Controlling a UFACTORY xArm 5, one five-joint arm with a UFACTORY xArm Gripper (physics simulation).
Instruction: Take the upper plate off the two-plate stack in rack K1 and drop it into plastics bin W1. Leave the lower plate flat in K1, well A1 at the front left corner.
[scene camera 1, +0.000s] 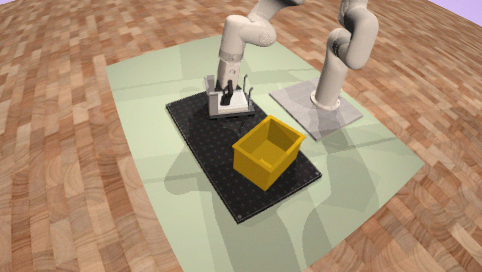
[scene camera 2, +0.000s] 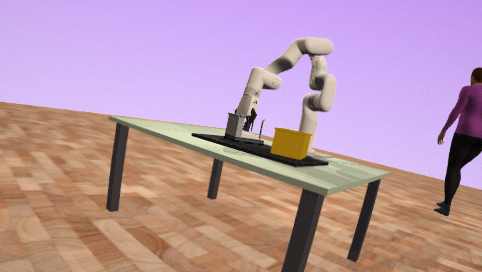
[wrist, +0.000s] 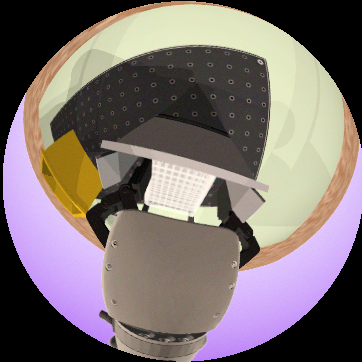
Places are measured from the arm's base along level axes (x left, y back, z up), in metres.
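Pixels of known places: gripper, fingertip midpoint: (scene camera 1: 221, 96) (wrist: 187, 174); arm's base at its link origin: (scene camera 1: 324, 100).
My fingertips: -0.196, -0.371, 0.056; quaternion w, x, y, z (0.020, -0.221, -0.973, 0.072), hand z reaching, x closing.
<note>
For each thing: its middle in the pictures, then the offset to it from my fingertips, as dx, dy, dz. Level surfaces: height alone.
- white well-plate stack at the middle of its body: (wrist: 177, 179) (scene camera 1: 227, 99) +0.016, +0.012, -0.008
- yellow bin W1 at the middle of its body: (wrist: 67, 176) (scene camera 1: 268, 152) (scene camera 2: 291, 143) +0.275, -0.042, -0.003
- pale green table at its surface level: dz -0.066
The white well-plate stack (scene camera 1: 241, 102) (wrist: 177, 186) lies in rack K1, whose tall grey wall (scene camera 1: 213, 101) (scene camera 2: 233, 126) stands on one side, with thin upright posts opposite. Upper and lower plates cannot be told apart, and well A1 cannot be made out. My gripper (scene camera 1: 229, 95) (scene camera 2: 248, 126) (wrist: 187, 174) is open and low at the rack, with its black fingers on opposite sides of the stack. Nothing is held; contact with the plates cannot be told. The yellow bin W1 (scene camera 1: 260, 171) (scene camera 2: 291, 144) (wrist: 75, 167) stands upright and open beside the rack.
The rack and bin stand on a black perforated board (scene camera 1: 200, 142) (scene camera 2: 320, 162) (wrist: 200, 62) on the pale green table (scene camera 1: 145, 115) (scene camera 2: 345, 182). The arm's base stands on a grey plate (scene camera 1: 292, 102) behind them. A person (scene camera 2: 470, 115) stands away from the table at the right.
</note>
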